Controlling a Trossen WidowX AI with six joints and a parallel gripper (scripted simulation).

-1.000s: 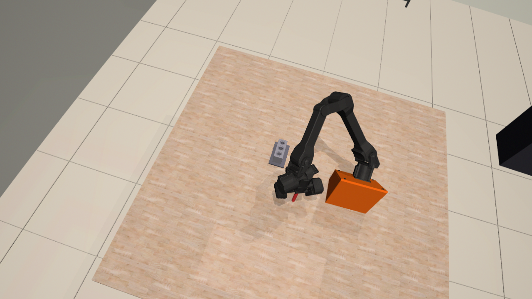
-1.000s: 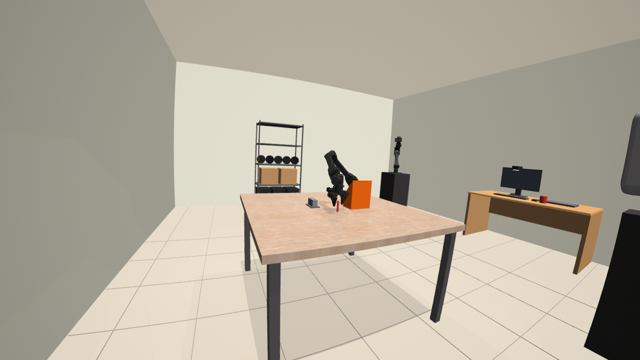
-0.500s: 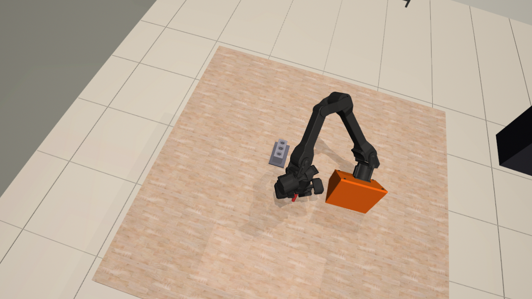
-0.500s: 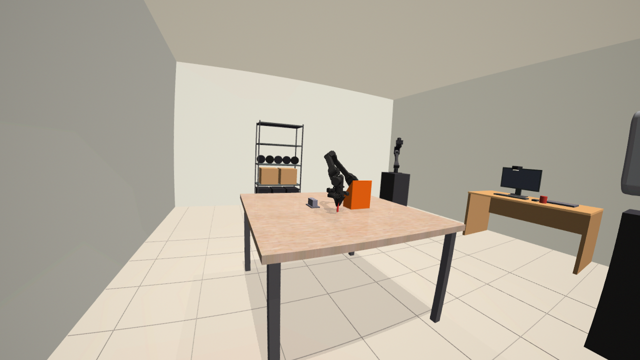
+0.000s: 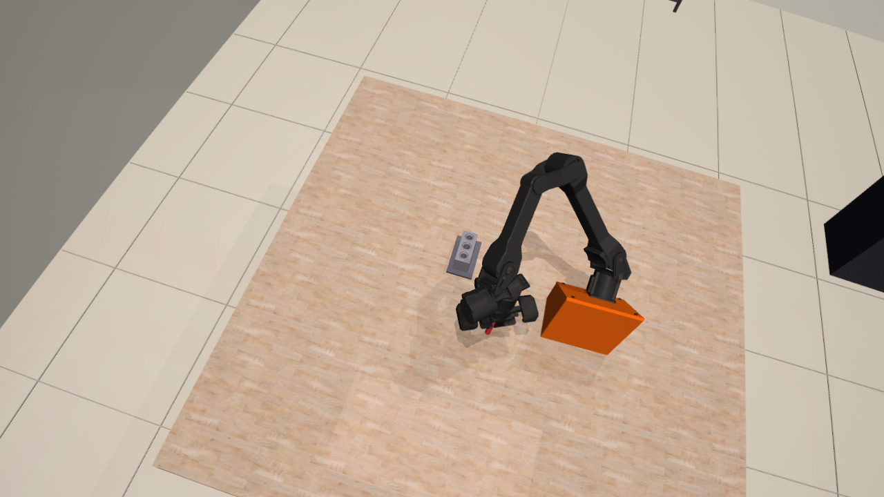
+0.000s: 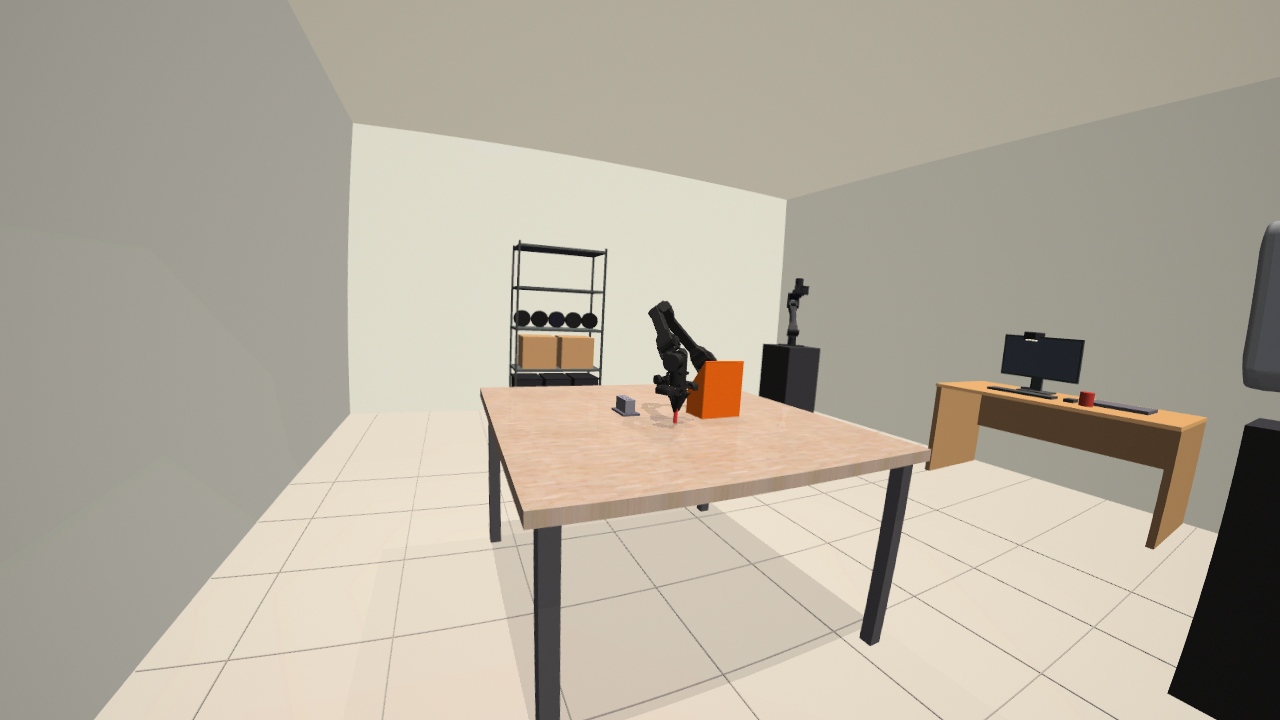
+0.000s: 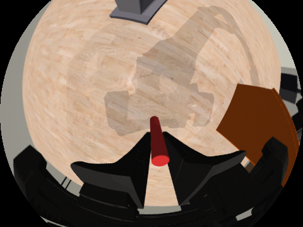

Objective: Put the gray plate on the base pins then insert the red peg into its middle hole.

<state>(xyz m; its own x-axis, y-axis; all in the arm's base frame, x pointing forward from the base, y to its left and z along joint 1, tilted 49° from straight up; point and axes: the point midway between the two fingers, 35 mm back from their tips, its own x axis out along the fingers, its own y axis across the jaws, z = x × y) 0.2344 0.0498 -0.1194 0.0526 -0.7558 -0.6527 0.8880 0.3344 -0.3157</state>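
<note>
My gripper tip is now 120 mm short of the gray plate and 190 mm to the left of it. The rest, counted from my gripper tip: red peg (right at my gripper tip).
</note>
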